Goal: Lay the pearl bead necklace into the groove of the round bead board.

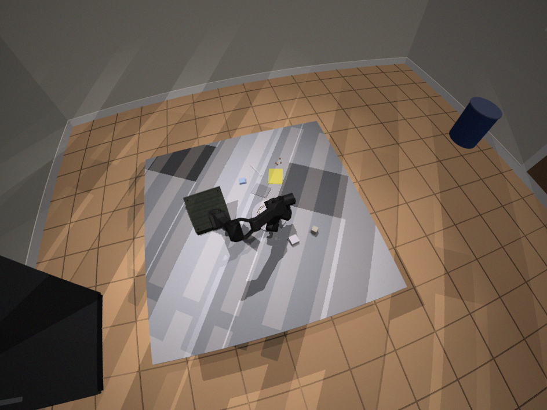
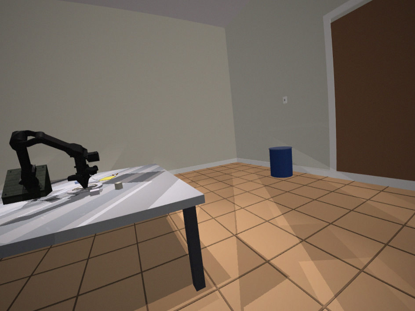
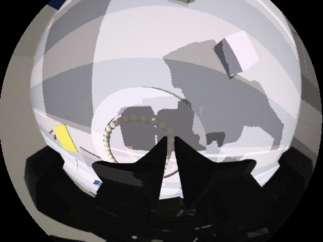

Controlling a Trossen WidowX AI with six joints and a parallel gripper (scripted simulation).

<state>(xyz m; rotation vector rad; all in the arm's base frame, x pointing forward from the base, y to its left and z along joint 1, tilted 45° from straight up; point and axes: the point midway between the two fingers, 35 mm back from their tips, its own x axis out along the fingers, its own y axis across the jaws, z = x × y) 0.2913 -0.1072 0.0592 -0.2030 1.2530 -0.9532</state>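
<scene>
My gripper tip is 6 cm to the right of the round bead board, 1 cm past it and 1 cm above it. Round my gripper tip: grey card 24 cm to the left, 1 cm below; beige cube 18 cm ahead, 13 cm to the right; white block 14 cm to the right, 6 cm ahead.
</scene>
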